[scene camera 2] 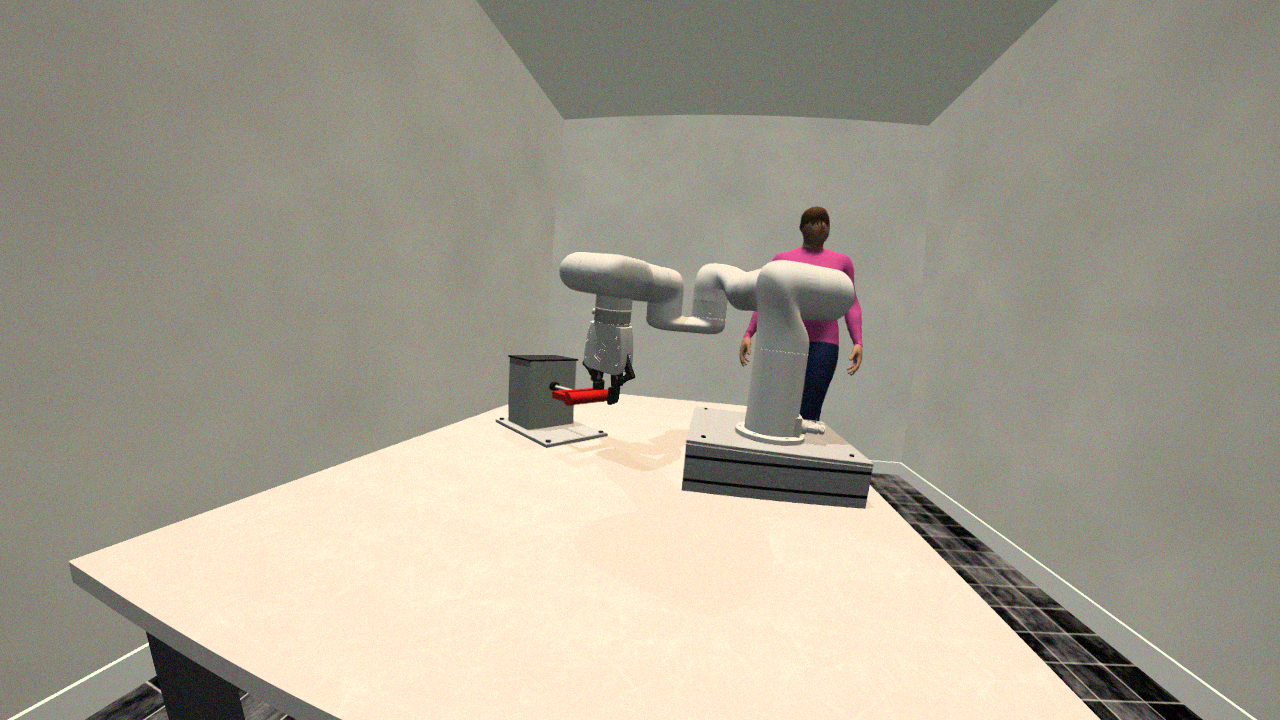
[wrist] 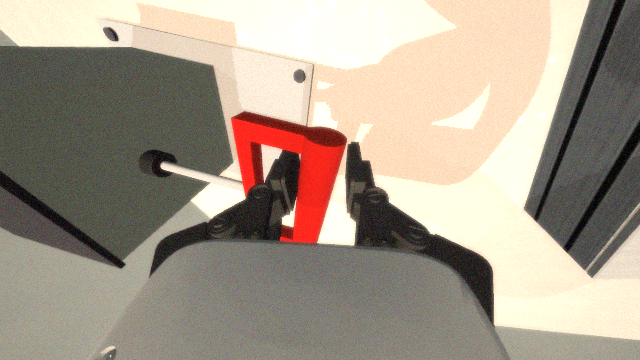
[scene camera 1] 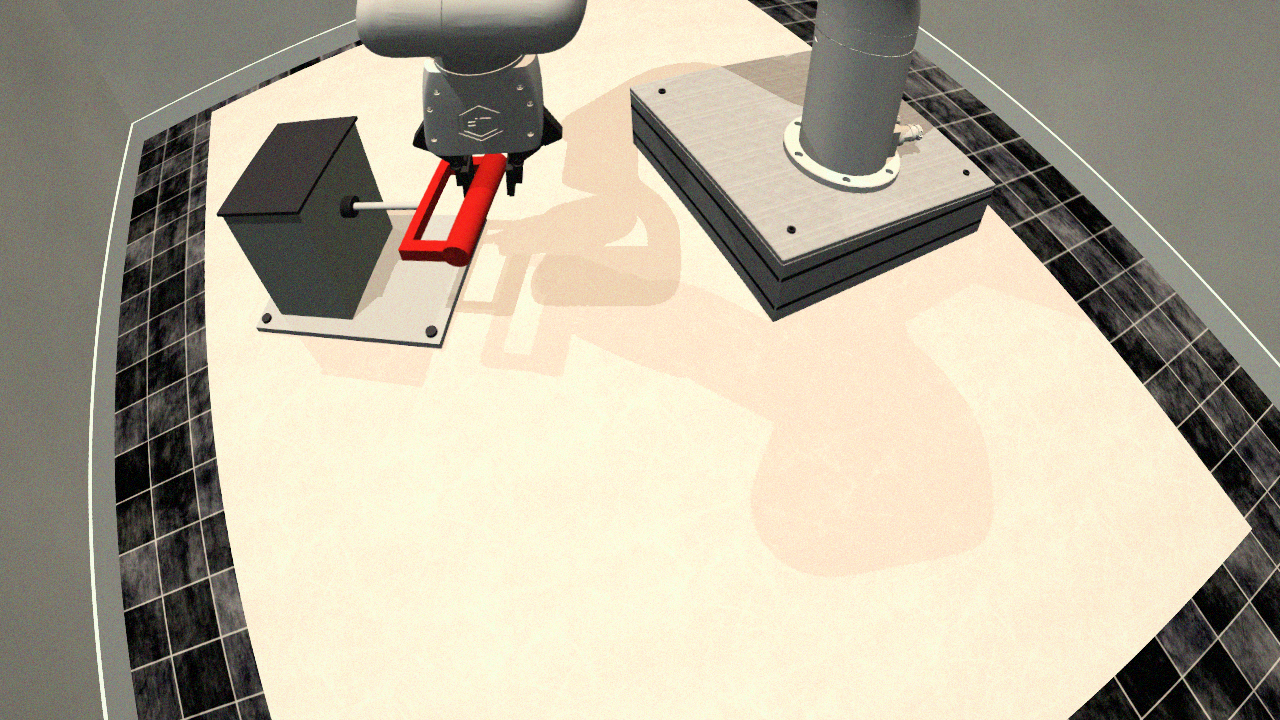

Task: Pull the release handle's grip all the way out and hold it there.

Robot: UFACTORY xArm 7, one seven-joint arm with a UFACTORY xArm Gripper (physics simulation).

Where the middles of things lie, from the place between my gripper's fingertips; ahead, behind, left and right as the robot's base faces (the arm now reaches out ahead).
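My gripper: 160 mm short of the base plate point(scene camera 1: 411, 303), 40 mm to the left of it, 90 mm above it.
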